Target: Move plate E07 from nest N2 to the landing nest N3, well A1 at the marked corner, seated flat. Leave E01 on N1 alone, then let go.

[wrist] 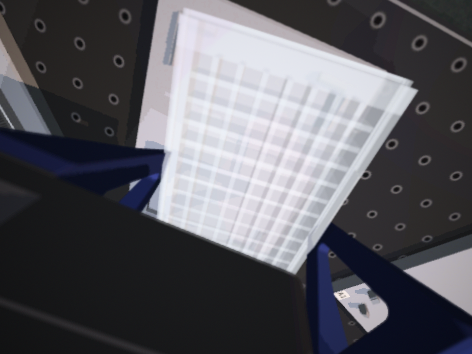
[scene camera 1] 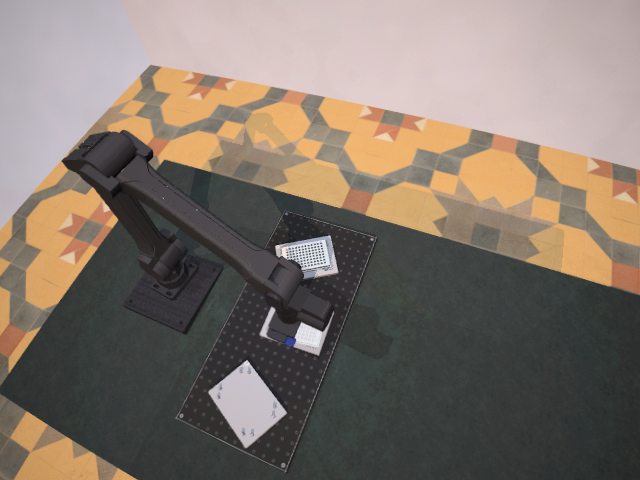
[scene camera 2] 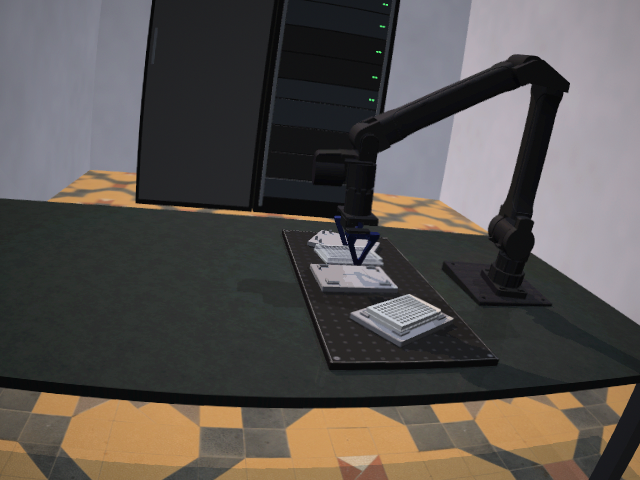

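Observation:
My gripper holds a clear well plate, and that plate is clear of everything else. I see my gripper in the wrist view, and in scene camera 1 too. The scene also has a white well plate.

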